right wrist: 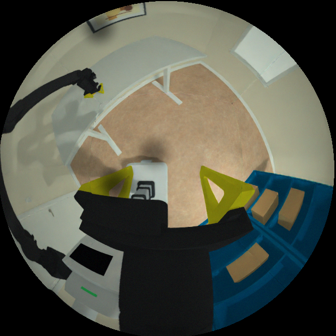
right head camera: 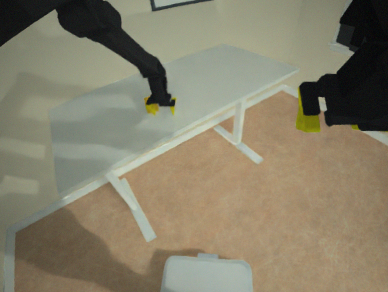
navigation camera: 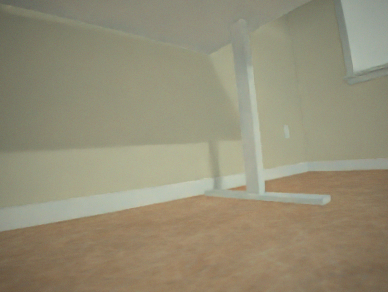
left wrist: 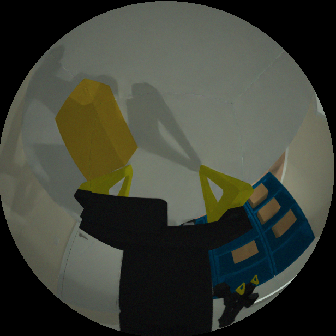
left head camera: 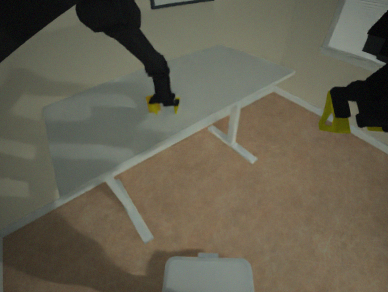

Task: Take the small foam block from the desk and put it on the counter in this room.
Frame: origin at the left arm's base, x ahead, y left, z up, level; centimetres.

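Where they show: left gripper, fingertip midpoint: [right head camera: 164,114] [left head camera: 166,113]; right gripper, fingertip midpoint: [right head camera: 325,125] [left head camera: 344,126].
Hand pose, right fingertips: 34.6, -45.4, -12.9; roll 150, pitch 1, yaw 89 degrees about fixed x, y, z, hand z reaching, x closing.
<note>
After its pixels a point has its place, as x, y, z.
The yellow foam block [left wrist: 92,127] lies on the pale desk [left head camera: 225,65] @[141.1, -34.3, -46.0] [right head camera: 230,65] @[139.3, -36.6, -46.0] [left wrist: 175,50] [right wrist: 155,50], beside the left finger of my left gripper in the left wrist view. Part of the block shows in the left head view [left head camera: 149,101] @[81.4, 6.5, -38.0] and right head view [right head camera: 148,102] @[78.6, 4.3, -36.3], mostly hidden by the gripper. My left gripper [left head camera: 166,111] @[82.2, -0.4, -46.0] [right head camera: 163,112] @[82.2, -0.4, -46.0] [left wrist: 165,168] [right wrist: 98,94] is open above the desk, with the block outside its fingers. My right gripper [left head camera: 354,131] @[34.6, -45.4, -12.9] [right head camera: 332,130] @[34.6, -45.4, -12.9] [right wrist: 166,169] is open, away from the desk. I cannot make out the counter.
Desk legs [left head camera: 233,125] @[150.3, -48.1, -111.4] [right head camera: 239,122] @[149.9, -48.8, -107.6] [navigation camera: 250,110] @[149.5, -48.8, -97.3] stand on the brown floor [left head camera: 280,200] @[83.3, -87.7, -141.0] [navigation camera: 150,255] @[89.8, -8.3, -141.0], near the wall. A blue divided tray [left wrist: 295,250] [right wrist: 320,200] holds several brown blocks. A white base part [left head camera: 207,275] @[22.1, -22.1, -115.0] [right head camera: 207,275] @[22.4, -22.9, -115.0] shows at the bottom of the head views.
</note>
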